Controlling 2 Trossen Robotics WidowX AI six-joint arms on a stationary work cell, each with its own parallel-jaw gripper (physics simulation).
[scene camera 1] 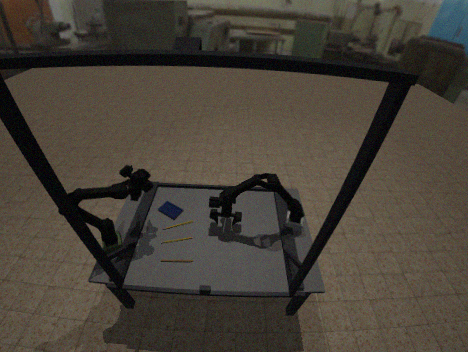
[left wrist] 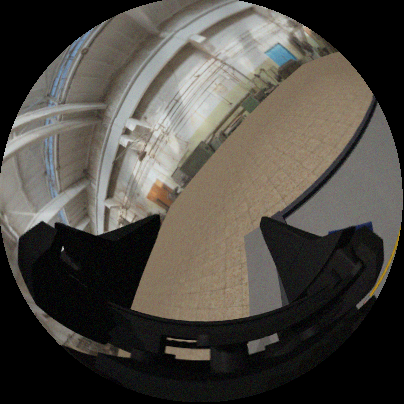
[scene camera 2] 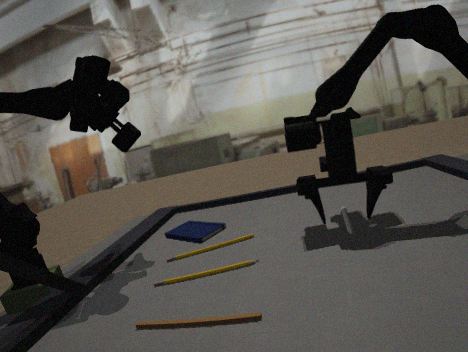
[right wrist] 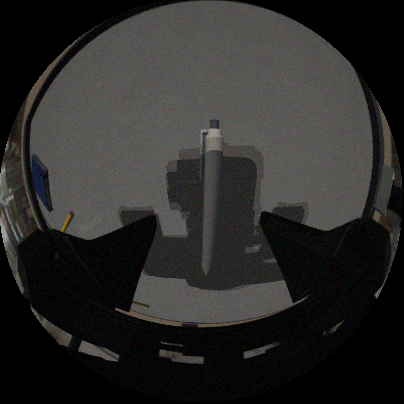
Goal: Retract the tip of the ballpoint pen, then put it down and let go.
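Where they show: left gripper, between the fingertips: [left wrist: 211, 221] [scene camera 2: 115, 122]; right gripper, between the fingertips: [scene camera 1: 224, 223] [scene camera 2: 346, 221] [right wrist: 208, 219]; left arm's base, origin of its link: [scene camera 1: 111, 240]; right arm's base, origin of its link: [scene camera 1: 295, 218].
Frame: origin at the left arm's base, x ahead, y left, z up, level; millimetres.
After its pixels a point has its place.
Note:
The ballpoint pen [scene camera 2: 348, 226] @(x 613, y -200, z -29 mm) [right wrist: 212, 200] @(x 656, y -147, z -29 mm) lies on the grey table, with a grey barrel, a whitish clip end and a dark push button. In the right wrist view its button end points up the picture and its pointed end down; whether the writing tip is out is too small to tell. My right gripper [scene camera 2: 346, 219] @(x 643, y -162, z -38 mm) [right wrist: 208, 219] @(x 643, y -162, z -38 mm) is open and empty above the pen, with one finger on each side of it and neither touching it. My left gripper [left wrist: 211, 221] @(x 259, y 178, z 282 mm) is open and empty, raised near the table's left edge, far from the pen.
A blue book [scene camera 1: 170, 210] @(x 377, y 87, z -28 mm) [scene camera 2: 195, 231] @(x 378, y 71, z -28 mm) [right wrist: 42, 182] @(x 427, y 53, z -28 mm) lies left of the pen in the scene views. Two yellow pencils [scene camera 2: 212, 247] @(x 387, y -43, z -35 mm) [scene camera 2: 205, 273] @(x 344, y -143, z -35 mm) and an orange-brown stick [scene camera 2: 199, 321] @(x 301, y -268, z -33 mm) lie nearer in scene camera 2. A dark frame [scene camera 1: 235, 61] @(x 437, y -542, z 991 mm) stands around the table [scene camera 1: 240, 270] @(x 571, y -469, z -40 mm).

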